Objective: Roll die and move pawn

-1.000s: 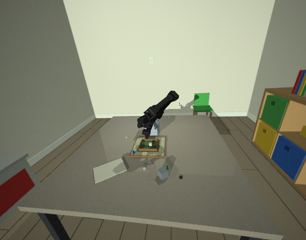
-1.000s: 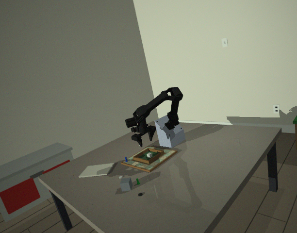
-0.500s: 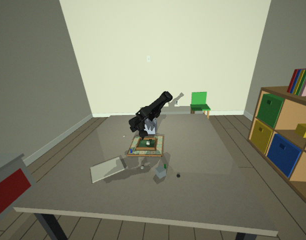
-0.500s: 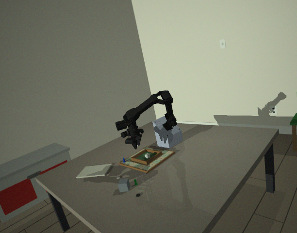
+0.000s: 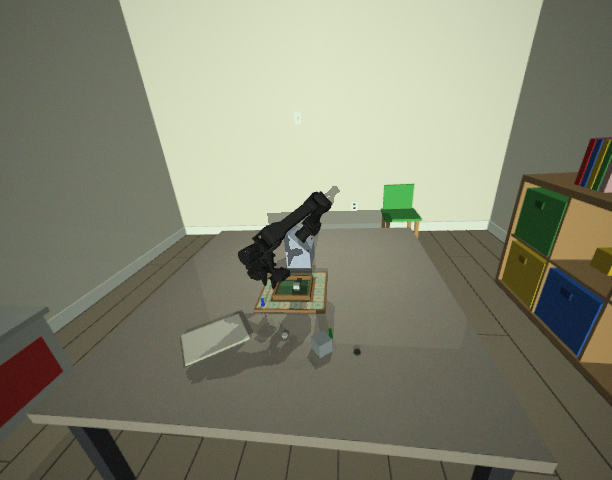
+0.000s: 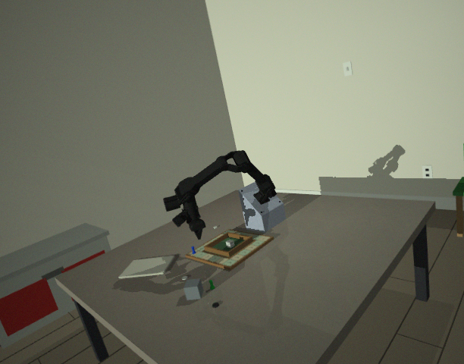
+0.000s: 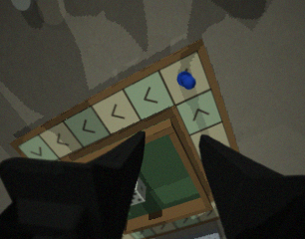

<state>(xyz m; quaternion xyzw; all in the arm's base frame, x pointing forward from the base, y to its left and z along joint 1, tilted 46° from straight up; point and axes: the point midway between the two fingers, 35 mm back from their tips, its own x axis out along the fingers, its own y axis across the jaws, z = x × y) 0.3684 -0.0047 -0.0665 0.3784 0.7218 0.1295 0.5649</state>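
The blue pawn lies 60 mm below my gripper tip, 30 mm to the right of it and 20 mm ahead of it. From my gripper tip the other things lie so: green pawn (260 mm to the left, 150 mm ahead, 70 mm below); then white die (100 mm behind, 80 mm to the left, 60 mm below); then flat grey panel (200 mm ahead, 150 mm to the right, 80 mm below).
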